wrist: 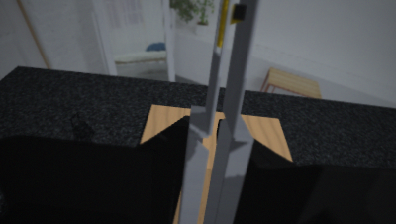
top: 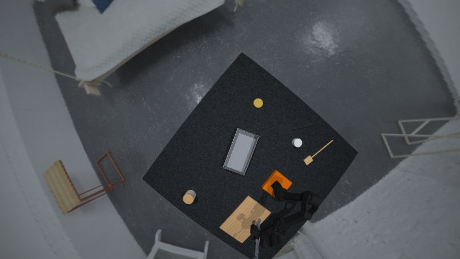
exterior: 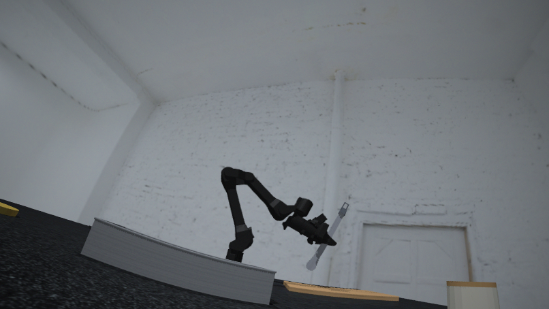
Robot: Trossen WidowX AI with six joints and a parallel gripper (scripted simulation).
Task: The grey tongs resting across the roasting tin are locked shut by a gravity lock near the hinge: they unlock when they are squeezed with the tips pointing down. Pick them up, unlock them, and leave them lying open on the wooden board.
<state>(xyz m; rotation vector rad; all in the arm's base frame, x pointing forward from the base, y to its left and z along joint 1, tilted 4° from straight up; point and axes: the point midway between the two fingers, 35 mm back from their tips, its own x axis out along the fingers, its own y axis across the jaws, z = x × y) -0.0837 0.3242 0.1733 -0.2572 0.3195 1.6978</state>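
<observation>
The wooden board is 4 cm ahead of my gripper tip, 2 cm to the left of it and 18 cm below it. Round my gripper tip: pale block: 49 cm ahead, 18 cm to the left, 15 cm below; white cylinder: 23 cm ahead, 70 cm to the right, 17 cm below; grey roasting tin: 48 cm ahead, 34 cm to the right, 16 cm below.
</observation>
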